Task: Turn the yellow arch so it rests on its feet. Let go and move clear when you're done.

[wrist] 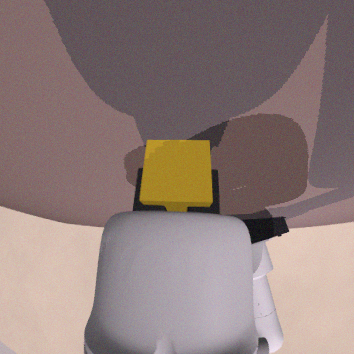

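Observation:
The yellow arch (176, 169) is between the two black fingers of my gripper (176, 192), near the middle of the wrist view. One flat, roughly square face of it points toward the camera, and a narrow yellow part shows below that face. My gripper is shut on the arch, with one finger showing at its left side and one at its right. The grey-white gripper body hides the lower part of the arch, so its feet cannot be made out. How far it is from the table top (65, 165) is hard to tell.
Large dark shadows lie across the brownish table top above and to the right of the arch. The table's curved edge crosses below the arch, with a pale beige floor (45, 270) beyond. A black part (267, 229) and white arm parts (266, 310) show at the lower right.

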